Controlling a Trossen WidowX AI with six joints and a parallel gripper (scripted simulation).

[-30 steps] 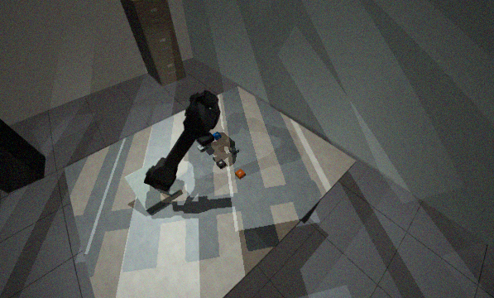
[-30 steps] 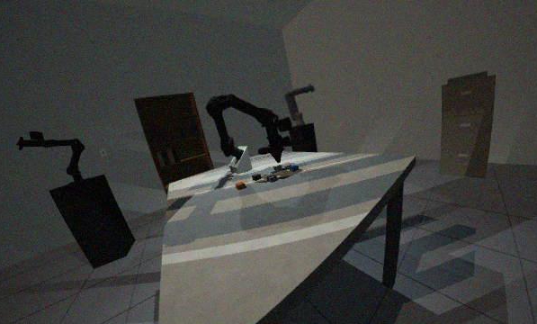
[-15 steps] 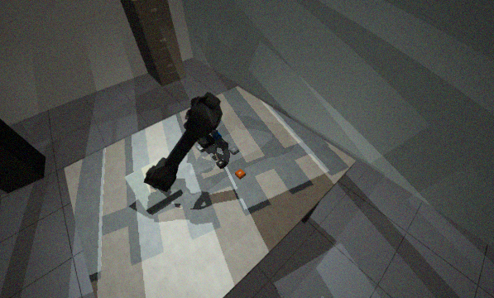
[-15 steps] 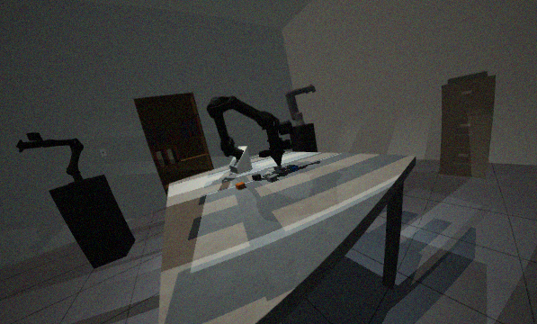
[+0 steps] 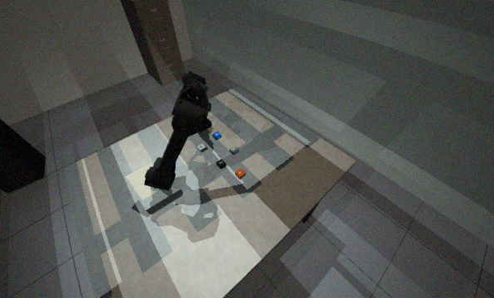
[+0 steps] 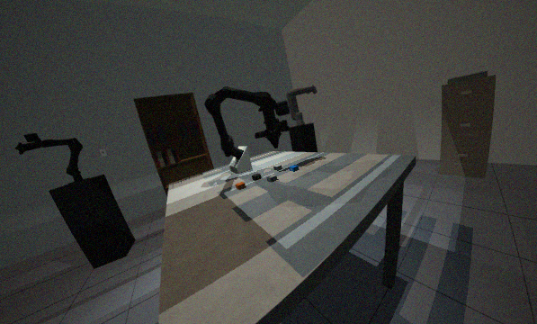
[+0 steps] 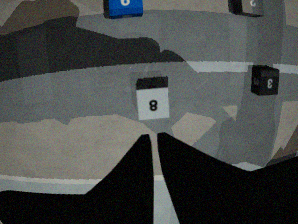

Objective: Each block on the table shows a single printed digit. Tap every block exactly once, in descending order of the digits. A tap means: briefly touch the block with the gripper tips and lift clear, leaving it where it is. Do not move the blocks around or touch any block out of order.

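Now: gripper tip 2 cm short of the black block, 15 cm to the left of it and 10 cm above it. Round my gripper tip: white block: 1 cm behind, 1 cm to the right, 10 cm below; blue block: 10 cm ahead, 2 cm to the left, 10 cm below; grey block: 11 cm ahead, 12 cm to the right, 10 cm below.
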